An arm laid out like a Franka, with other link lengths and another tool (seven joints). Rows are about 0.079 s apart.
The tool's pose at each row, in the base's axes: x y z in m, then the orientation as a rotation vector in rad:
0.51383 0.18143 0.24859 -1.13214 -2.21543 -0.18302
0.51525 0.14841 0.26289 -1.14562 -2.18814 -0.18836
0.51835 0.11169 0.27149 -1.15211 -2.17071 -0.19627
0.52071 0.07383 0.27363 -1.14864 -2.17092 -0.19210
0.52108 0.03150 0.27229 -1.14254 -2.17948 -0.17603
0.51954 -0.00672 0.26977 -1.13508 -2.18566 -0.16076
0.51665 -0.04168 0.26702 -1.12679 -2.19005 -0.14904
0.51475 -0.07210 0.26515 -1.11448 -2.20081 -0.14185
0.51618 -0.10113 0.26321 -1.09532 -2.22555 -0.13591
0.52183 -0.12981 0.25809 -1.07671 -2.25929 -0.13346
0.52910 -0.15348 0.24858 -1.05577 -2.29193 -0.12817
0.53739 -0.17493 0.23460 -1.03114 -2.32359 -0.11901
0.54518 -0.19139 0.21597 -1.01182 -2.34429 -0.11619
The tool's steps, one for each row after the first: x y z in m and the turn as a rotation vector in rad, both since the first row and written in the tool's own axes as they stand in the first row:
-0.01456 -0.02162 -0.02485 -0.00210 0.01949 0.01731
-0.03576 -0.04335 -0.04745 -0.00570 0.03390 0.02600
-0.06125 -0.06534 -0.06505 -0.00156 0.03384 0.02482
-0.09101 -0.09109 -0.08070 0.00953 0.02443 0.02176
-0.11785 -0.11558 -0.09292 0.02117 0.01763 0.01858
-0.14204 -0.13905 -0.10303 0.03120 0.01358 0.01468
-0.16304 -0.15908 -0.11254 0.03815 0.00688 0.00476
-0.18456 -0.17567 -0.12303 0.04328 -0.00890 -0.01495
-0.20953 -0.18831 -0.13289 0.04331 -0.03165 -0.03840
-0.23441 -0.19591 -0.13809 0.04615 -0.05376 -0.06200
-0.26087 -0.20065 -0.13939 0.05294 -0.07524 -0.08642
-0.28649 -0.20195 -0.13484 0.05638 -0.08751 -0.10505

